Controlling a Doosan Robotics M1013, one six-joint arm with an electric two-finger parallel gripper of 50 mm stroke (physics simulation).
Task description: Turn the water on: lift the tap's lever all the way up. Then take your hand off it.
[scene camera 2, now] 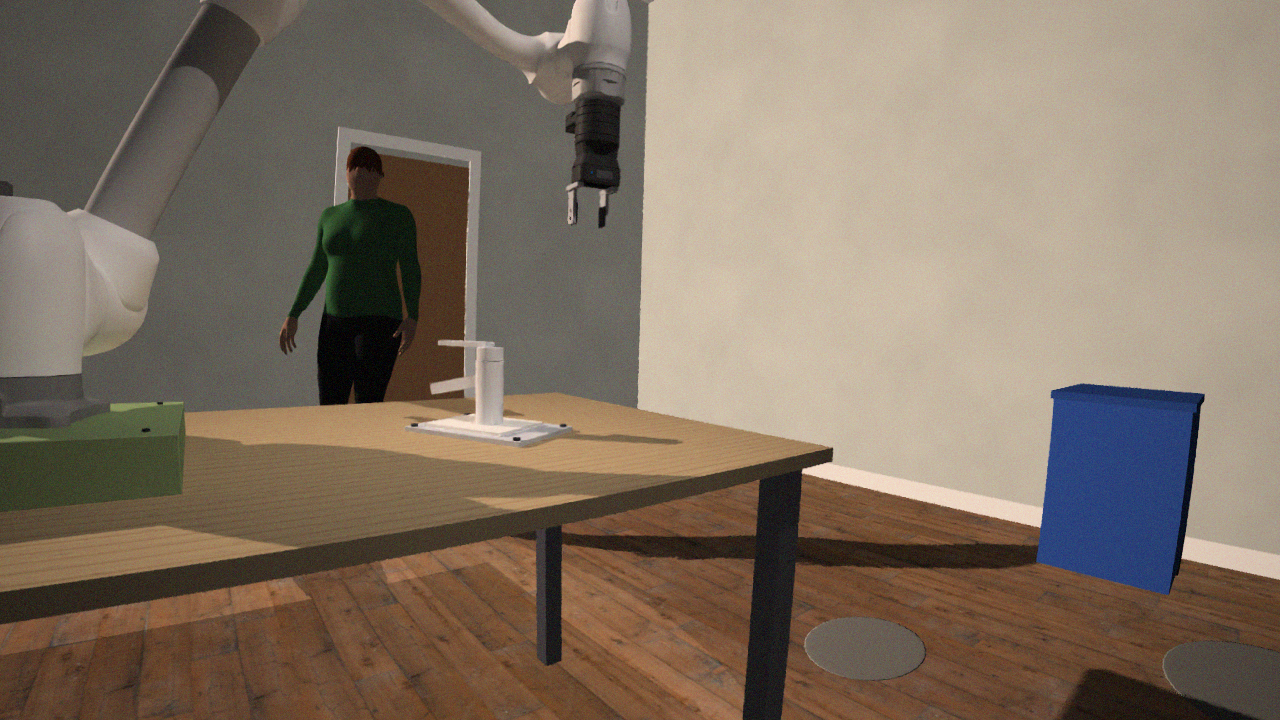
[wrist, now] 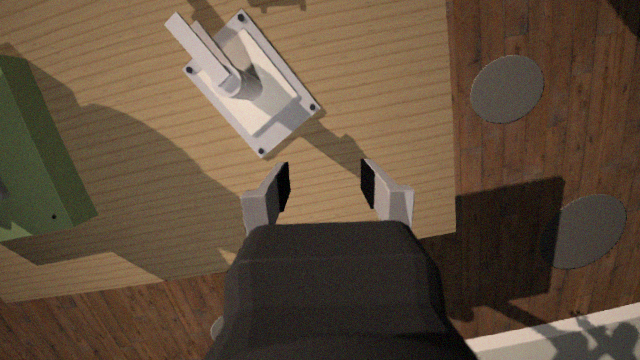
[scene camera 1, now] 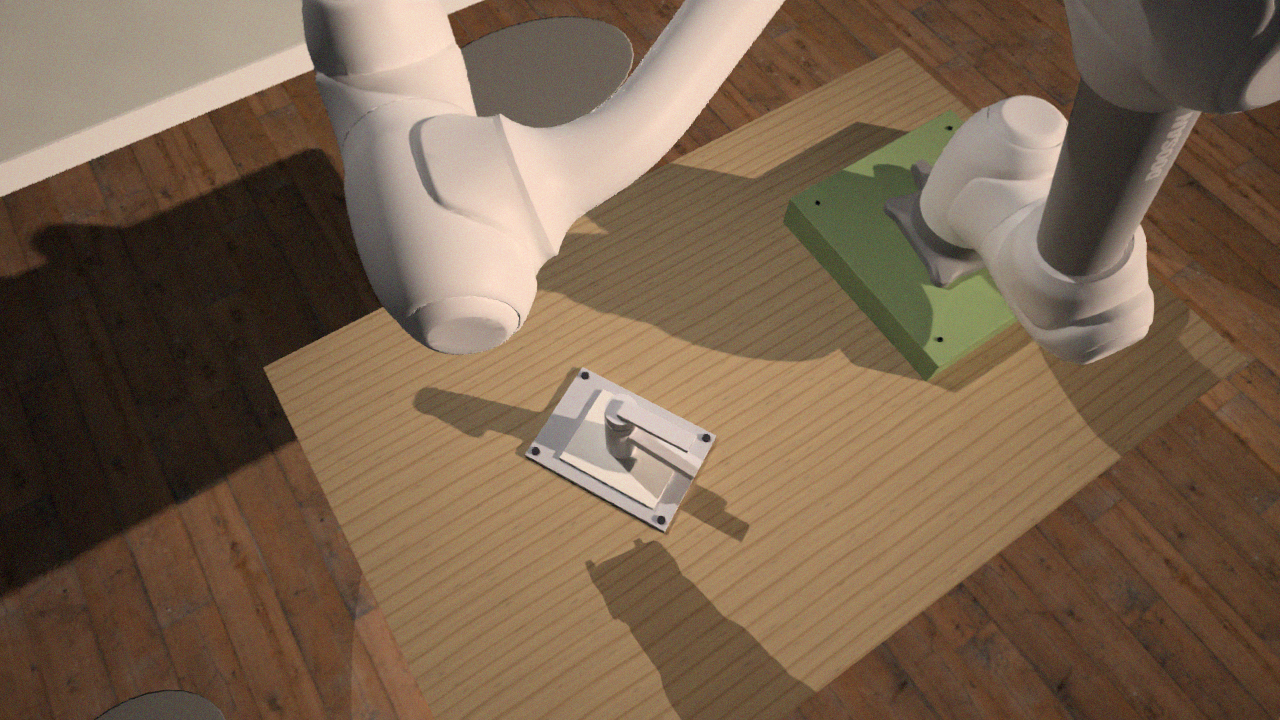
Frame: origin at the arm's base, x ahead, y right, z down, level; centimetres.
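Seen in the pictures: gripper, fingertip midpoint: (scene camera 2: 587, 225) (wrist: 325, 175); arm's base, link origin: (scene camera 2: 12, 419) (scene camera 1: 953, 229).
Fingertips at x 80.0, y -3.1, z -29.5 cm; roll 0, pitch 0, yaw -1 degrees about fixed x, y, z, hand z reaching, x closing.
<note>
Pixels of each thing's top centre, then the offset from my fingertips to it. "spot": a spot on its surface instead. Level surfaces: height alone.
- white tap, surface spot: (scene camera 1: 619, 438) spot: dx -12.9, dy -11.0, dz +26.1 cm
- pale base plate, surface spot: (scene camera 1: 556, 425) (wrist: 292, 121) spot: dx -6.1, dy -2.0, dz +35.1 cm
- spout, top centre: (scene camera 1: 664, 445) (scene camera 2: 458, 372) (wrist: 207, 49) dx -18.4, dy -14.4, dz +26.0 cm
- wooden table, surface height: dz +35.9 cm
The white tap (scene camera 1: 619, 438) (scene camera 2: 489, 386) (wrist: 248, 85) stands upright on a pale base plate (scene camera 1: 556, 425) (wrist: 295, 120) on the table. Its lever (scene camera 1: 646, 420) (scene camera 2: 460, 342) (wrist: 200, 50) is a thin flat bar at the top of the column, lying about level in scene camera 2. The spout (scene camera 2: 452, 385) slants down below it on the same side. My gripper (scene camera 2: 587, 219) (wrist: 325, 175) is open and empty, pointing down high above the table, clear of the tap. In scene camera 1 the arm's wrist hides the gripper.
The green base block (scene camera 1: 859, 241) (scene camera 2: 98, 465) (wrist: 30, 150) carries the arm on the wooden table (scene camera 1: 465, 573) (scene camera 2: 626, 456). A person in a green top (scene camera 2: 366, 259) stands beyond the table by a door. A blue bin (scene camera 2: 1114, 488) stands at the right by the wall.
</note>
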